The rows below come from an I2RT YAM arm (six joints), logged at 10 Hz.
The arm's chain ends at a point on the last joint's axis. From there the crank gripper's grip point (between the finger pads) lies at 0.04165 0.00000 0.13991 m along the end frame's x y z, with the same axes.
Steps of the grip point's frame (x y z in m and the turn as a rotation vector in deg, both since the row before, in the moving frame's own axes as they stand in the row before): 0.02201, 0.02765, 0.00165, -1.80, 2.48, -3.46; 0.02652, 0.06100, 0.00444, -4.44, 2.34, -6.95; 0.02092, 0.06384, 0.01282, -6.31, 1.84, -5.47; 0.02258, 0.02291, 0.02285, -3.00, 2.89, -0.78; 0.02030, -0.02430, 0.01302, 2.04, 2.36, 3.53; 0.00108, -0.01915, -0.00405, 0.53, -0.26, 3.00; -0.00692, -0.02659, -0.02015, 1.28, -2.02, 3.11; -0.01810, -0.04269, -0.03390, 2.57, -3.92, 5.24; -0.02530, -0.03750, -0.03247, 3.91, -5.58, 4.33; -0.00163, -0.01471, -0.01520, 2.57, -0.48, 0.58; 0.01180, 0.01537, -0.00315, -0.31, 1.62, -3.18
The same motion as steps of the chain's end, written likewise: 0.01594, 0.02598, 0.00361, -1.80, 2.48, -3.46; 0.02051, 0.05564, 0.00648, -4.44, 2.34, -6.95; 0.01592, 0.05274, 0.01485, -6.31, 1.84, -5.47; 0.01554, 0.01626, 0.02530, -3.00, 2.89, -0.78; 0.01450, -0.02210, 0.01490, 2.04, 2.36, 3.53; 0.00174, -0.02002, -0.00424, 0.53, -0.26, 3.00; -0.00199, -0.02558, -0.02152, 1.28, -2.02, 3.11; -0.00857, -0.03973, -0.03636, 2.57, -3.92, 5.24; -0.01176, -0.03047, -0.03563, 3.91, -5.58, 4.33; -0.00049, -0.00884, -0.01541, 2.57, -0.48, 0.58; 0.00791, 0.01704, -0.00192, -0.31, 1.62, -3.18
